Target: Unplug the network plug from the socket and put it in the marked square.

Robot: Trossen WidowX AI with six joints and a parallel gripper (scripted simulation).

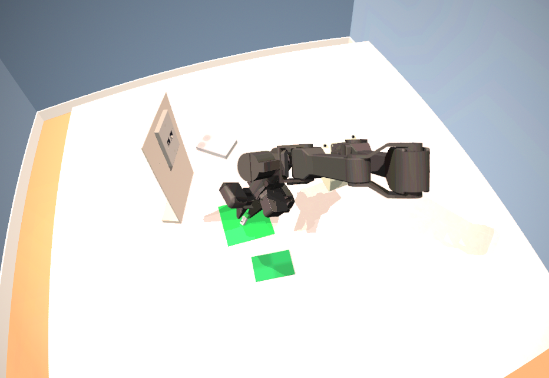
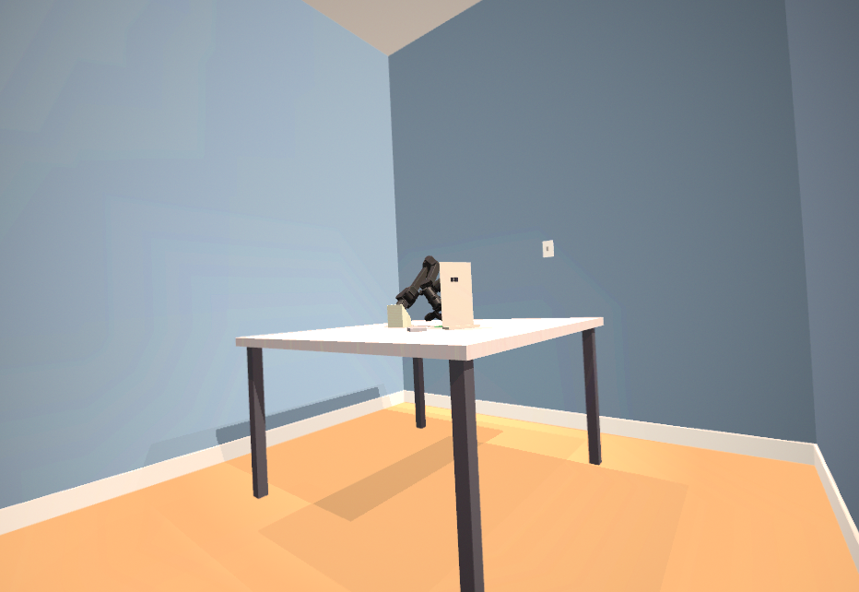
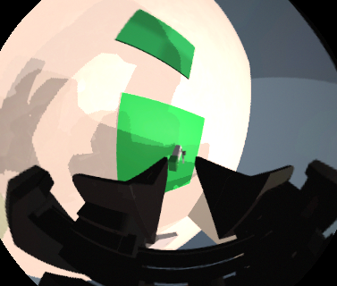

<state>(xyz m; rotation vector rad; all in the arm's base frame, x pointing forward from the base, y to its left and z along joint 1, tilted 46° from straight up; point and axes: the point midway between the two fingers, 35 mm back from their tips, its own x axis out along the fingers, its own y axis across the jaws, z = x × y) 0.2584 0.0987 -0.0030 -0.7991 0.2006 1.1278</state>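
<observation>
Right now my gripper tip is right at the network plug. From my gripper tip the other things lie so: green marked square: 2 cm below; then upright panel: 14 cm ahead, 12 cm to the right, 12 cm above.
</observation>
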